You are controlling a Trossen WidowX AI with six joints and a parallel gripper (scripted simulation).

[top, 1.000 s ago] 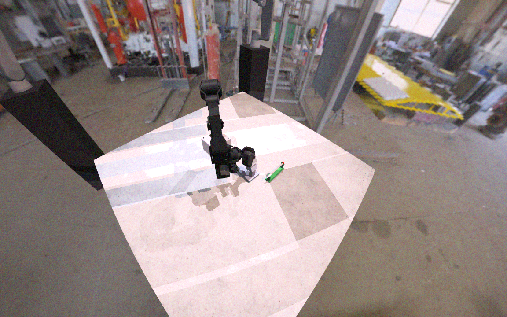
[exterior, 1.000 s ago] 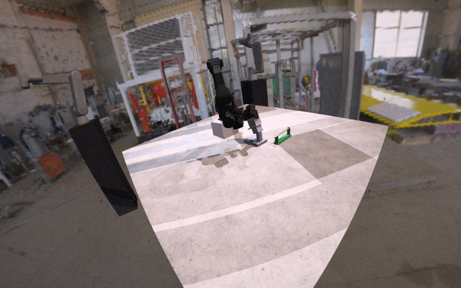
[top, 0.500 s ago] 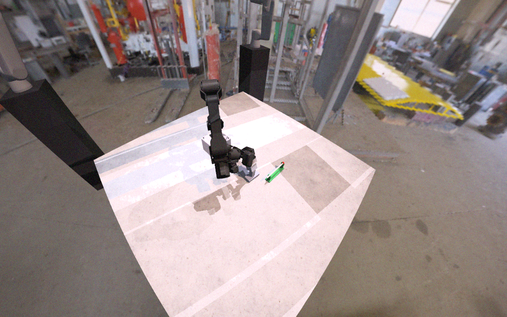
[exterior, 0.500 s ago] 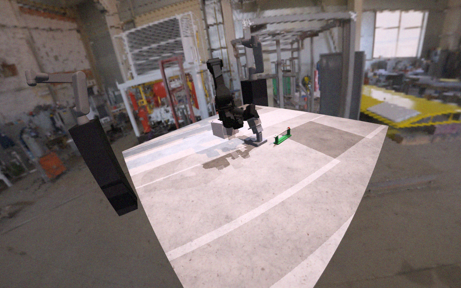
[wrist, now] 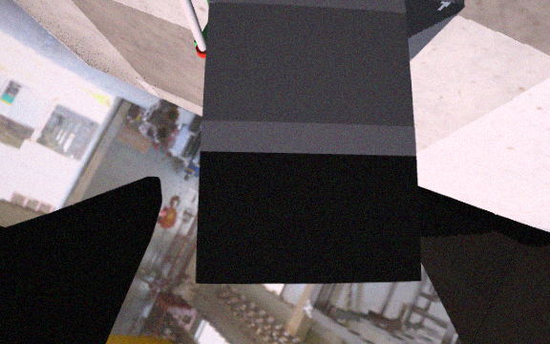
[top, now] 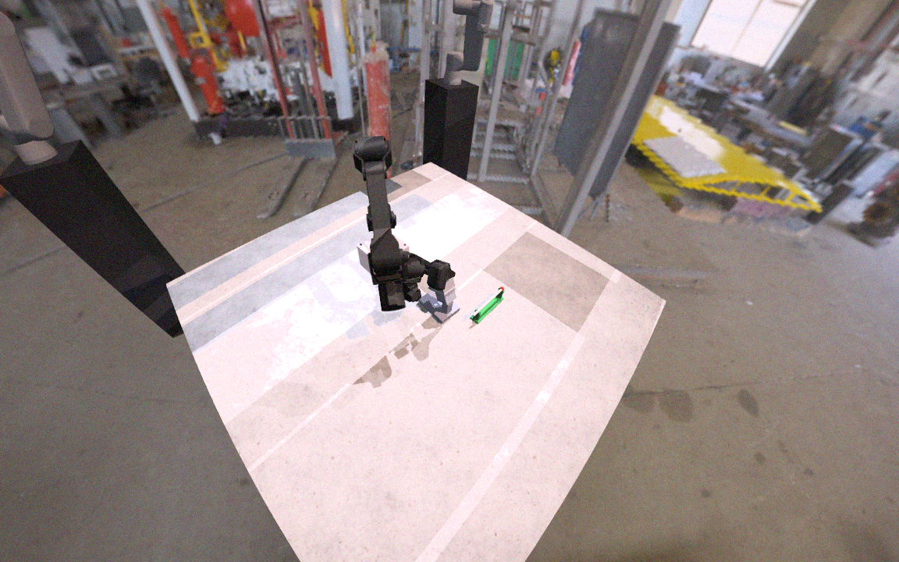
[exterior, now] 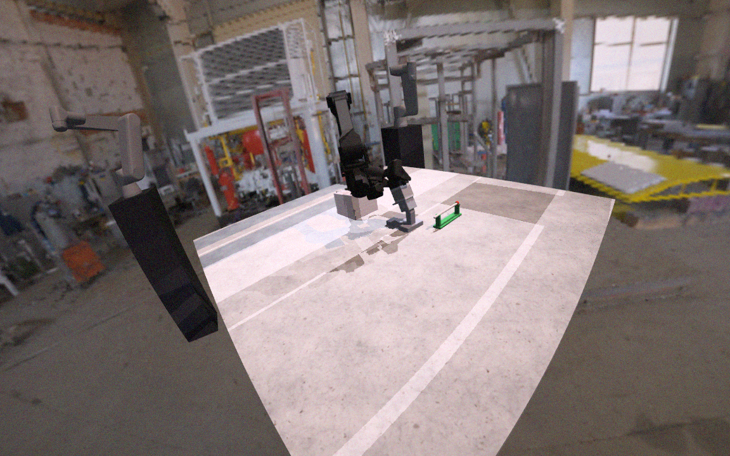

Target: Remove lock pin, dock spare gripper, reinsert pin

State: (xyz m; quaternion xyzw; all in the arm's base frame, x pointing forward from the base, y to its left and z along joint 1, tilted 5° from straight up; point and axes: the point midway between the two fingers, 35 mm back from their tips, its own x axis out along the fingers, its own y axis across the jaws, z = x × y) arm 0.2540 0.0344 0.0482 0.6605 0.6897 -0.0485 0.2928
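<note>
Now: the spare gripper 30 mm below my gripper tip, 10 mm to the right of it and 10 mm ahead of it. Round my gripper tip: socket: 100 mm below, 20 mm ahead, 10 mm to the right; then green stand: 130 mm below, 110 mm to the left, 100 mm ahead.
</note>
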